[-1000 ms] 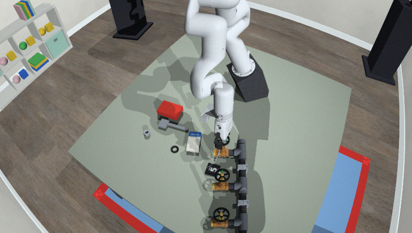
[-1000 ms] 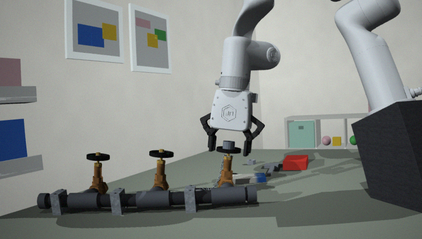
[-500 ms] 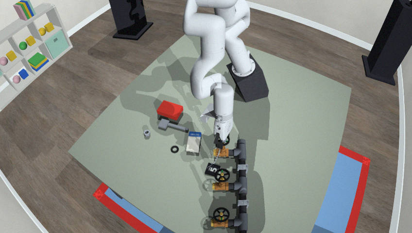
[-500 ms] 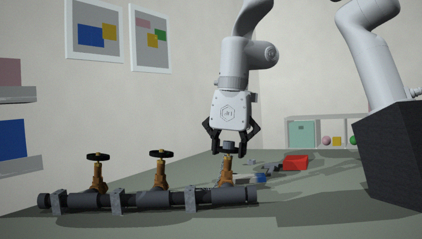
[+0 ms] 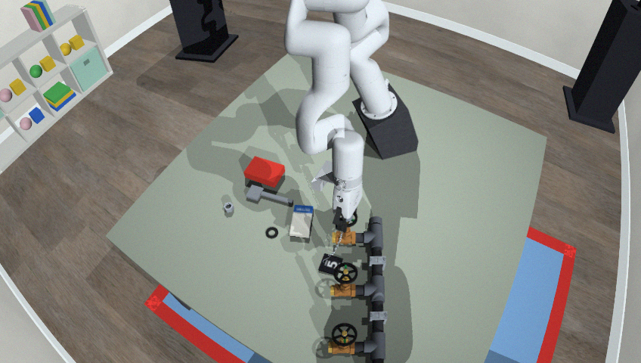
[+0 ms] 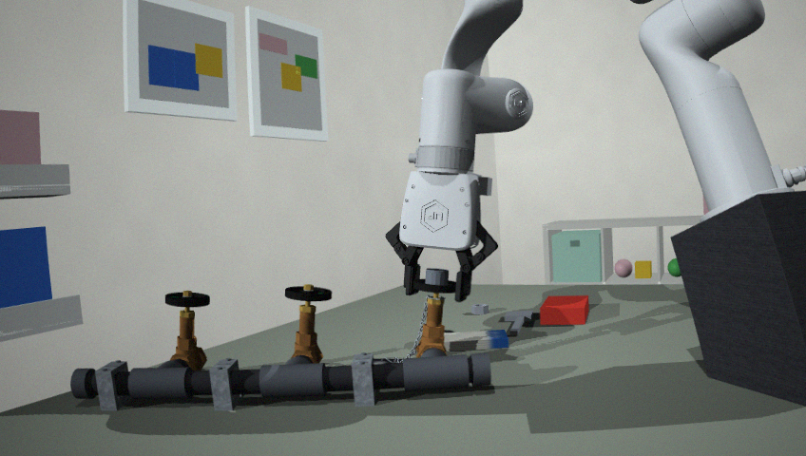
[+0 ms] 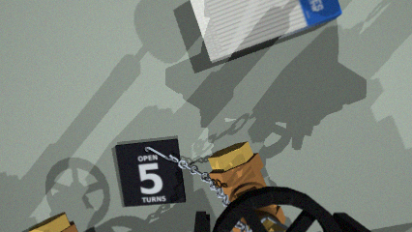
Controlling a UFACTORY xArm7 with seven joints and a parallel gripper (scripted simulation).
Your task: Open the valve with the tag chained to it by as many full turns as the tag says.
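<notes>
The grey cap is 20 mm above my hand. Round my hand: black washer (50 mm ahead, 230 mm to the right, 120 mm below); blue box (10 mm behind, 150 mm to the right, 110 mm below); black tag (100 mm ahead, 20 mm to the right, 120 mm below).
</notes>
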